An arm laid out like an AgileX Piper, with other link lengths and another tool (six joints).
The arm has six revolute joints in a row. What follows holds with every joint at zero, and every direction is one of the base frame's. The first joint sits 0.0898 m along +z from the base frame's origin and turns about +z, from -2.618 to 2.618 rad. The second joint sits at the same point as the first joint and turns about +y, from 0 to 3.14 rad. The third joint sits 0.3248 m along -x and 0.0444 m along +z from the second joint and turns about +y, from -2.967 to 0 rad. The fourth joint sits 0.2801 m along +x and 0.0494 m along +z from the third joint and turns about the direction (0.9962, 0, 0.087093), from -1.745 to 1.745 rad. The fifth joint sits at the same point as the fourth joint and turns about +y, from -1.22 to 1.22 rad. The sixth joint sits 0.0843 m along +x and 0.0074 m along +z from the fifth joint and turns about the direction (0.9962, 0, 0.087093), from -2.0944 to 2.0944 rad. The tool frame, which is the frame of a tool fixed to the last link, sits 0.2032 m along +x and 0.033 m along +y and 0.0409 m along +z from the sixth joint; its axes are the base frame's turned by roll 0.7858, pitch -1.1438 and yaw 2.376 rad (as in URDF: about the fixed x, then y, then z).
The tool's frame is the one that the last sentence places.
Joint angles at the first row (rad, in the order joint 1, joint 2, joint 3, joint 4, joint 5, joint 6):
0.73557 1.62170 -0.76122 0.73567 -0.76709 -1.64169
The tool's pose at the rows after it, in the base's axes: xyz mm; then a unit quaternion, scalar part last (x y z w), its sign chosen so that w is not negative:
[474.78, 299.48, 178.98, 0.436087, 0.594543, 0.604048, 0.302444]
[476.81, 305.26, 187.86, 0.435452, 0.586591, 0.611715, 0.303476]
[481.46, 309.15, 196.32, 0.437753, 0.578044, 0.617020, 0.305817]
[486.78, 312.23, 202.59, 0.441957, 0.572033, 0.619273, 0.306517]
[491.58, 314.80, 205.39, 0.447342, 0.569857, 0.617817, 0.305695]
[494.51, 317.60, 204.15, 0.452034, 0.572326, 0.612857, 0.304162]
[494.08, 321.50, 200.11, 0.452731, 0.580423, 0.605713, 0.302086]
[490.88, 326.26, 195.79, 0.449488, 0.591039, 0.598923, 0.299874]
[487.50, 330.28, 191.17, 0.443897, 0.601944, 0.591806, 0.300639]
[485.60, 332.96, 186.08, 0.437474, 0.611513, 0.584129, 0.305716]
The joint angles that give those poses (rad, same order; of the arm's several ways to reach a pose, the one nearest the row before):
0.75180 1.62267 -0.77278 0.74271 -0.77414 -1.64167
0.76362 1.62786 -0.79465 0.75783 -0.78355 -1.64538
0.77036 1.63633 -0.82381 0.78073 -0.78801 -1.65706
0.77277 1.64516 -0.85555 0.80700 -0.78132 -1.67484
0.77344 1.65397 -0.88555 0.83733 -0.76633 -1.69996
0.77597 1.66282 -0.90924 0.86944 -0.74925 -1.73159
0.78200 1.66832 -0.92272 0.89551 -0.73178 -1.76686
0.79114 1.66961 -0.92767 0.91309 -0.71702 -1.79971
0.80117 1.67205 -0.92846 0.92522 -0.71075 -1.83143
0.81107 1.67968 -0.92845 0.93408 -0.71627 -1.86147

